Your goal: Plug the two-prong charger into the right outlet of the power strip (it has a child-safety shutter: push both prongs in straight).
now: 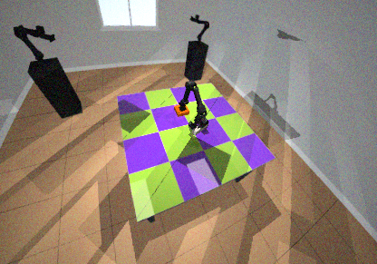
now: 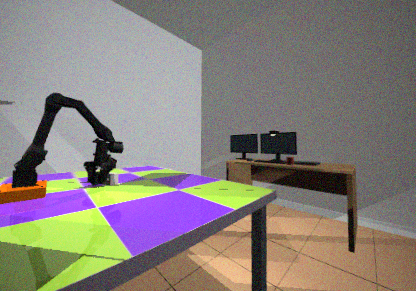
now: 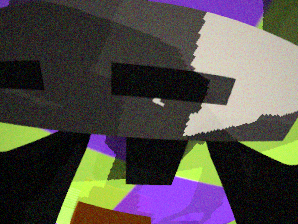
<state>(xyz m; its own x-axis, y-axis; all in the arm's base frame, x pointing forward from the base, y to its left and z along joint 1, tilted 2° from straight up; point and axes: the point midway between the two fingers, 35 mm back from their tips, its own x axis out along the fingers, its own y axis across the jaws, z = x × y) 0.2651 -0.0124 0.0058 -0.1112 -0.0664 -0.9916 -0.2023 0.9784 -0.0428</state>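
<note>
My gripper tip is now 20 mm short of the black two-prong charger and 10 mm below it.
</note>
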